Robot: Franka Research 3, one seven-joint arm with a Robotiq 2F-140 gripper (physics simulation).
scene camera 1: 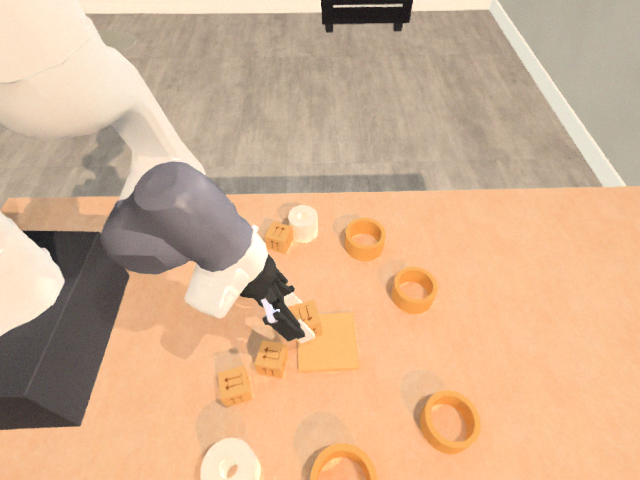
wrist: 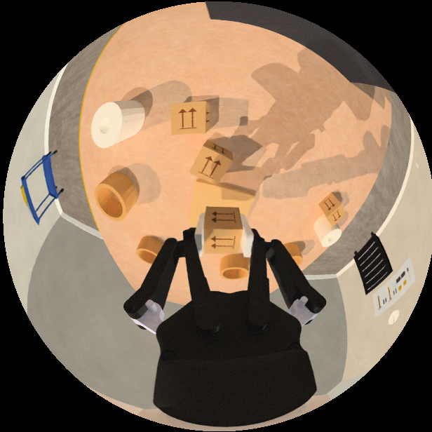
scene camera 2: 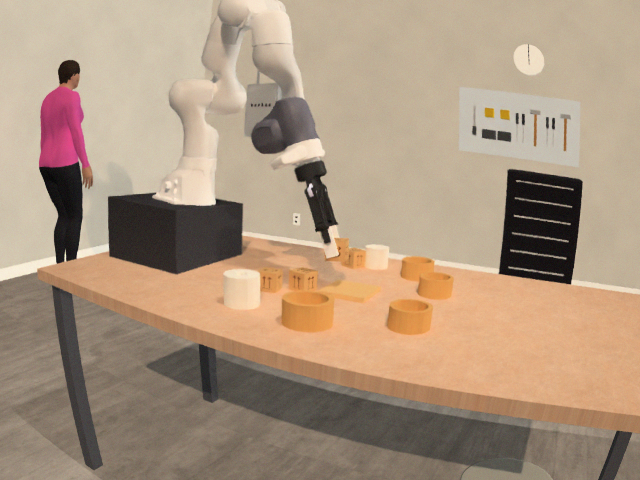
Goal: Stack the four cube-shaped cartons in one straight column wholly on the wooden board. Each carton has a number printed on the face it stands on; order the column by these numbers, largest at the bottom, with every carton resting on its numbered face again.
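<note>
My gripper [scene camera 1: 301, 317] [scene camera 2: 336, 244] [wrist: 221, 221] is shut on a carton [scene camera 1: 308, 315] [scene camera 2: 342, 249] [wrist: 223, 242] and holds it in the air. In scene camera 1 this carton overlaps the upper left corner of the wooden board [scene camera 1: 336, 353] [scene camera 2: 356, 291] [wrist: 201, 201]. A second carton [scene camera 1: 271, 357] [scene camera 2: 302, 279] [wrist: 212, 162] stands on the table close beside the board. A third carton [scene camera 1: 234, 385] [scene camera 2: 270, 280] [wrist: 190, 118] stands farther out. A fourth carton [scene camera 1: 279, 237] [scene camera 2: 356, 257] [wrist: 330, 204] stands near the far table edge. Arrows show on the cartons. Their numbers do not show.
A white roll [scene camera 1: 303, 224] [scene camera 2: 376, 257] [wrist: 328, 233] stands right beside the fourth carton. Another white roll [scene camera 1: 217, 459] [scene camera 2: 241, 289] [wrist: 127, 120] stands beyond the third. Several orange rings, among them one ring [scene camera 1: 364, 251] and another ring [scene camera 1: 412, 303], stand around the board.
</note>
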